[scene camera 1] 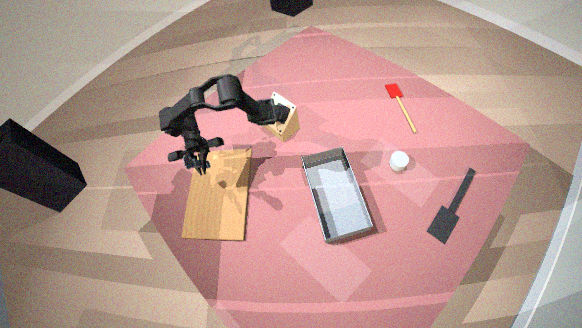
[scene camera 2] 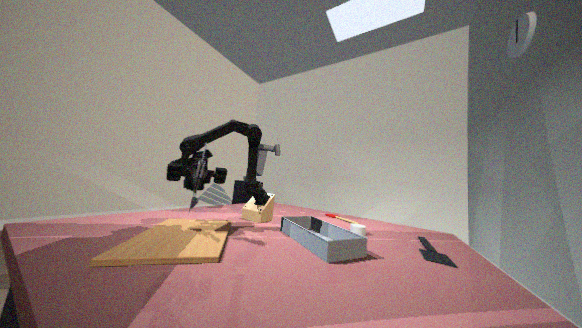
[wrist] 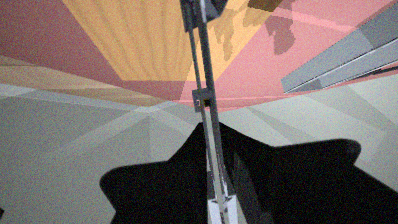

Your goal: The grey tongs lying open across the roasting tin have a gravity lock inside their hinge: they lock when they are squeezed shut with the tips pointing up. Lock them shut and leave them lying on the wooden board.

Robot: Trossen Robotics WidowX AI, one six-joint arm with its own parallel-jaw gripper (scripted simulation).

Labels:
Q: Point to a wooden board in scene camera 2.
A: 174, 241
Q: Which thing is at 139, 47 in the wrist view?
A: A wooden board.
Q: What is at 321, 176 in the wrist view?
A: My gripper.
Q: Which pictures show my gripper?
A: Scene camera 1, scene camera 2 and the wrist view: all of them.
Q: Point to a grey roasting tin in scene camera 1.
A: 340, 206

